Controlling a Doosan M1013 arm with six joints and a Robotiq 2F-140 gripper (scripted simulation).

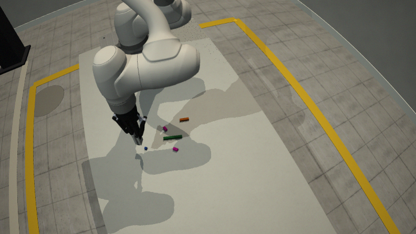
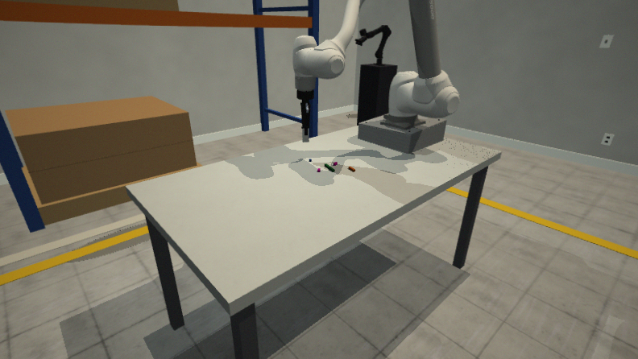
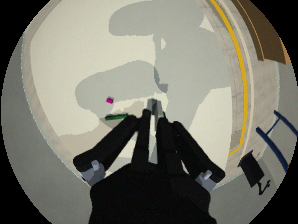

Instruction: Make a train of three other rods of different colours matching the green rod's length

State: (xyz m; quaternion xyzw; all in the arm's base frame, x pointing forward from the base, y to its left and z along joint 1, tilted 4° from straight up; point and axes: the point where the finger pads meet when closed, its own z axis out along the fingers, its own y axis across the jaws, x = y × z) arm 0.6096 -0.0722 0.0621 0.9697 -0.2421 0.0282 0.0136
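Right now my hand is 13 cm above the small blue rod, 2 cm past it and 1 cm to the right of it. Also, from my hand: grey rod 3 cm below; green rod 14 cm to the left, 13 cm below, 3 cm behind; orange rod 21 cm to the left, 13 cm below, 11 cm behind.
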